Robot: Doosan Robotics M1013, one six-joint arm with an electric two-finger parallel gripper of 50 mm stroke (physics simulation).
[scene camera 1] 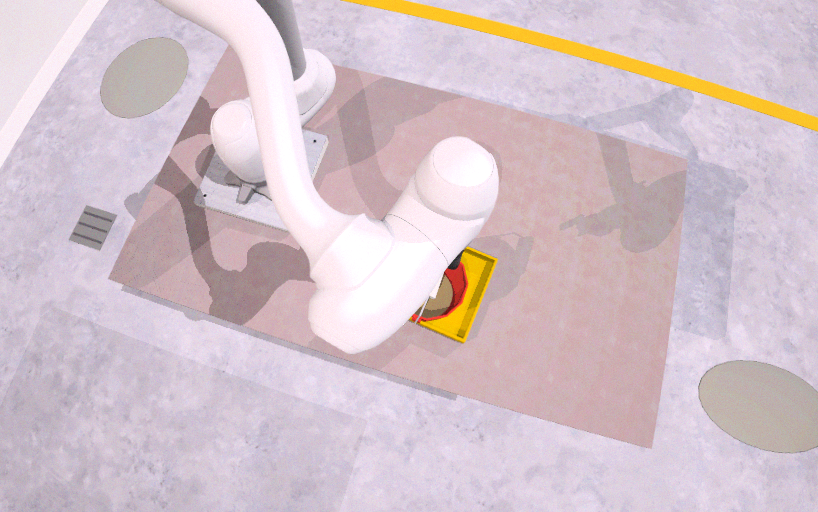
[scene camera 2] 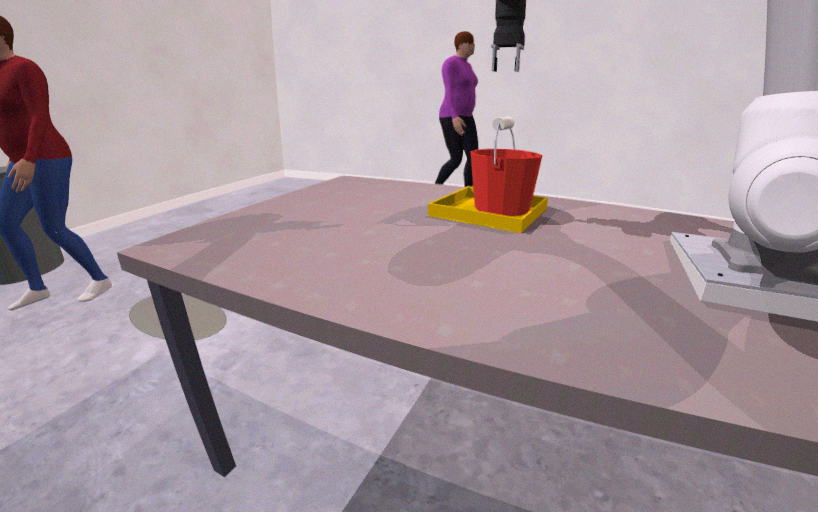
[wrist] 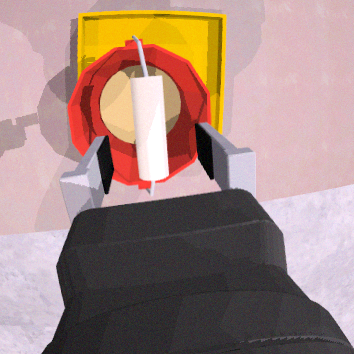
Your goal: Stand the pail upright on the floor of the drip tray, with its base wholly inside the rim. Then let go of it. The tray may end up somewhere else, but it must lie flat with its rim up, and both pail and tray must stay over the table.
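Places are measured from the arm's base along level axes (x ahead, y left, z up), in metres.
Pixels of known places: gripper, fingertip midpoint: (scene camera 2: pixel 505 71) (wrist: pixel 153 146); arm's base at its link origin: (scene camera 1: pixel 262 166) (scene camera 2: pixel 768 263).
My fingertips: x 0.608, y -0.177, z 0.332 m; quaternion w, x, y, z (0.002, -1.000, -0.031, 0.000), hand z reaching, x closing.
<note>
Ahead of a thing's pixels: the offset from my fingertips to its top centre. Level surfaces: height alone.
The red pail (scene camera 1: pixel 460 288) (scene camera 2: pixel 505 184) (wrist: pixel 195 95) stands upright in the yellow tray {0.010 m ahead, 0.025 m left, 0.333 m down} (scene camera 1: pixel 481 297) (scene camera 2: pixel 467 217) (wrist: pixel 200 37), toward one end of it. Its base appears inside the rim in scene camera 2, though the near wall hides the base's lower edge. The tray lies flat, rim up. The pail's wire handle stands raised with its white grip {0.000 m ahead, 0.014 m right, 0.115 m down} (scene camera 2: pixel 503 123) (wrist: pixel 150 125) on top. My gripper (scene camera 2: pixel 505 67) (wrist: pixel 153 146) is open and empty, well above the grip and apart from it. In scene camera 1 the arm hides the gripper's fingers and part of pail and tray.
Pail and tray rest on the pinkish table {0.367 m down} (scene camera 1: pixel 573 338) (scene camera 2: pixel 362 271), in from its edges. My white arm (scene camera 1: pixel 374 265) reaches over them from its base plate (scene camera 1: pixel 229 208) (scene camera 2: pixel 709 283). Two people, in red (scene camera 2: pixel 30 108) and purple (scene camera 2: pixel 460 87), are beyond the table.
</note>
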